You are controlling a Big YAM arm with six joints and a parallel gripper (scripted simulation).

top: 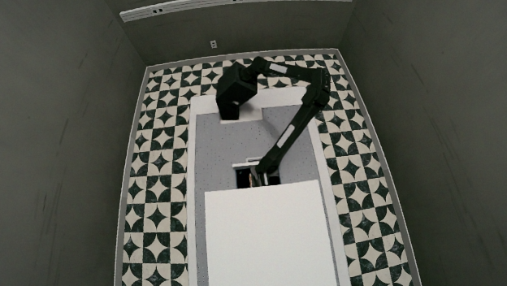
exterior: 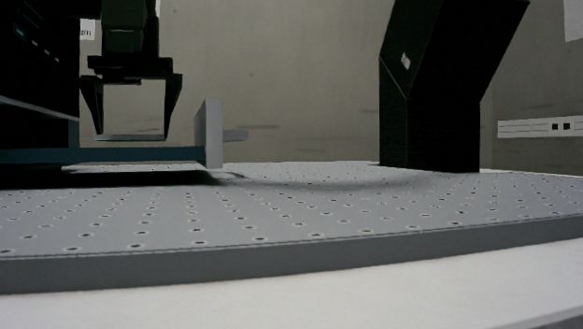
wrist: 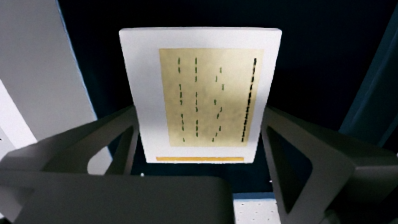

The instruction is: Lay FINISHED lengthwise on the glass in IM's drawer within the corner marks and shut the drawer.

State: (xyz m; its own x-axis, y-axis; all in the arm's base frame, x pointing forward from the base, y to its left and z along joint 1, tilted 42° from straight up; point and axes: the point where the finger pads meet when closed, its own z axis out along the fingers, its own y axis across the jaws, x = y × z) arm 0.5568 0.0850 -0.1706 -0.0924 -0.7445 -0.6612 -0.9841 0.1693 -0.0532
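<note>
Now: hand 2 cm short of the drawer and 2 cm above it. Round my hand: cassette FINISHED 1 cm below.
</note>
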